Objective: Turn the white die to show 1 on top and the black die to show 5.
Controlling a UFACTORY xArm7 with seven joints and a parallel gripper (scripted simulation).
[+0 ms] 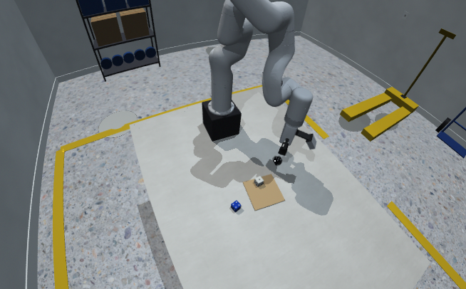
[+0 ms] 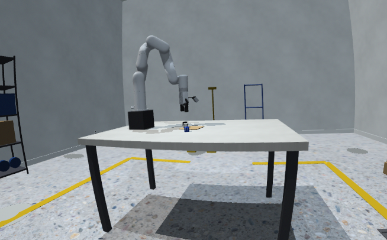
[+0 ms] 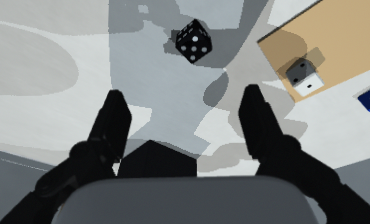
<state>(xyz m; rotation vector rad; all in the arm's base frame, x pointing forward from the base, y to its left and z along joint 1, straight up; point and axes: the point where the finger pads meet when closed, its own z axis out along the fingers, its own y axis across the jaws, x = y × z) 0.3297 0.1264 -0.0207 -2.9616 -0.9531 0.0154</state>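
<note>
Now: hand 10 mm to the left of the black die and 110 mm above it. The rest, counted from my hand: blue die 90 mm ahead, 300 mm to the right, 110 mm below; white die 50 mm ahead, 160 mm to the right, 100 mm below; tan mat 90 mm ahead, 160 mm to the right, 120 mm below.
</note>
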